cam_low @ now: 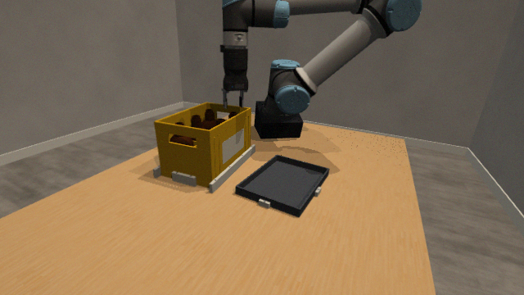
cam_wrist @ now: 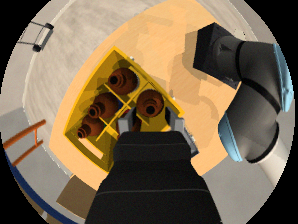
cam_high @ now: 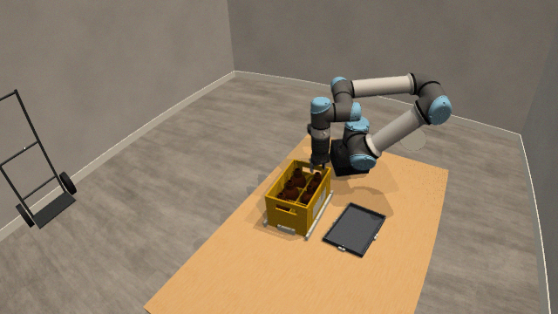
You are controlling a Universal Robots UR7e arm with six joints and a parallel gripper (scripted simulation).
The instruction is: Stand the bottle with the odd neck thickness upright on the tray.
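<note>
The bottle is 11 cm below my hand, 9 cm ahead of it and 2 cm to the left of it. The rest, counted from my hand: yellow crate (11 cm below, 10 cm ahead, 3 cm to the right); then dark tray (25 cm to the left, 19 cm below, 7 cm ahead).
</note>
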